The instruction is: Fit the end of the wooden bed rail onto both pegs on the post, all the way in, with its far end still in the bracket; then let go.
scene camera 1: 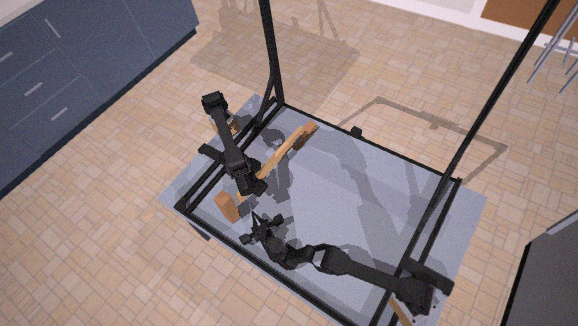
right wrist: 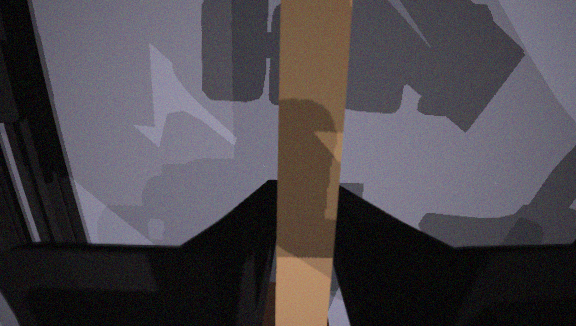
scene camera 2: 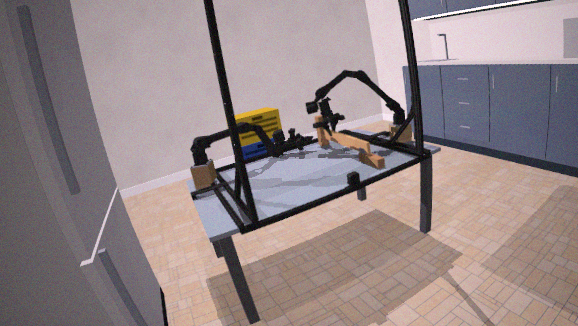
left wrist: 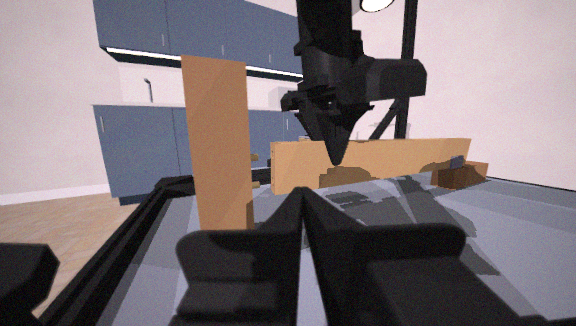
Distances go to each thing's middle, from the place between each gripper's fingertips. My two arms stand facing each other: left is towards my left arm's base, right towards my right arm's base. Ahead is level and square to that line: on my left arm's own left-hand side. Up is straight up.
Labels:
Right now the wooden post (left wrist: 215,90) is 80 mm to the right of my left hand, 60 mm ahead of it and 10 mm above it. The rest, counted from my left hand: wooden bracket (left wrist: 473,172) 430 mm behind, 170 mm to the right, 60 mm below; then wooden bed rail (right wrist: 314,49) 210 mm behind, 130 mm to the right.
The wooden bed rail lies 13 cm behind my right hand and 3 cm to the right of it. Also, from my right hand: wooden post (13 cm ahead, 2 cm to the left, 1 cm above); wooden bracket (36 cm behind, 7 cm to the right, 6 cm below).

